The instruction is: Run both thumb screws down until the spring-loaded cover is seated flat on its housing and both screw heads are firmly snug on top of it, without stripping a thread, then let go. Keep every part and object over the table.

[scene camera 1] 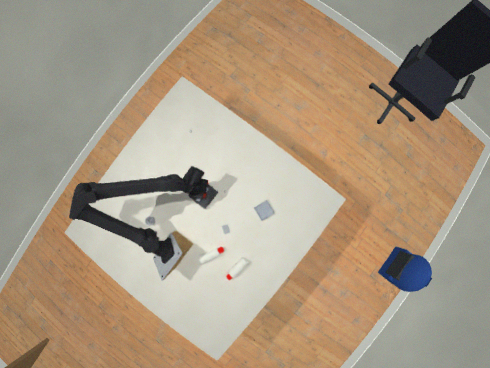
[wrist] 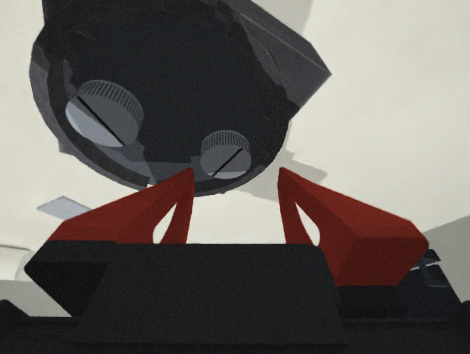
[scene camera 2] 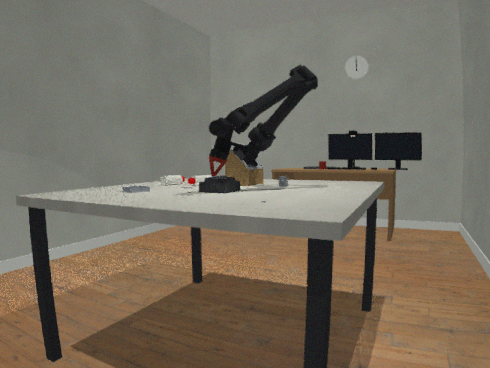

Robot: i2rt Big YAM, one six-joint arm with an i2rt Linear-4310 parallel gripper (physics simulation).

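Seen in the pictures: gripper, between the fingertips: (scene camera 1: 206, 188) (wrist: 236, 176) (scene camera 2: 213, 175); arm's base, origin of its link: (scene camera 1: 167, 250) (scene camera 2: 245, 157).
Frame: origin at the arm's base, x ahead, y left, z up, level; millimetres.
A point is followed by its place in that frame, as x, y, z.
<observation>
The dark housing (scene camera 1: 208, 198) (scene camera 2: 220, 185) @[396, 146, -108] (wrist: 300, 65) stands on the table, with a round rim around the dark cover (wrist: 175, 65) @[325, 131, -88]. Two grey slotted thumb screws with knurled sides stand on the cover: the larger-looking left screw (wrist: 102, 120) @[306, 96, -75] and the right screw (wrist: 225, 159) @[369, 104, -75] in the wrist view. My gripper (scene camera 1: 205, 189) @[381, 97, -72] (scene camera 2: 215, 175) @[381, 97, -72] (wrist: 236, 176) @[381, 97, -72] is open and empty, its red fingertips just above the housing. In the wrist view the right screw appears between and beyond the tips; the left screw is outside the left finger. Whether the cover is flat and how tight the screws are cannot be told.
Two white bottles with red caps, one nearer the arm base (scene camera 1: 211, 255) and one farther out (scene camera 1: 237, 268) @[179, -348, -91], lie on the table (scene camera 1: 150, 125) @[391, 653, -139]. A grey square plate (scene camera 1: 264, 210) @[524, -225, -138] (scene camera 2: 136, 189) @[550, -183, -126], a small grey square (scene camera 1: 225, 229) @[282, -142, -136] and a round grey piece (scene camera 1: 150, 220) @[10, 210, -93] (scene camera 2: 283, 181) @[12, 223, -114] lie around the housing.
</observation>
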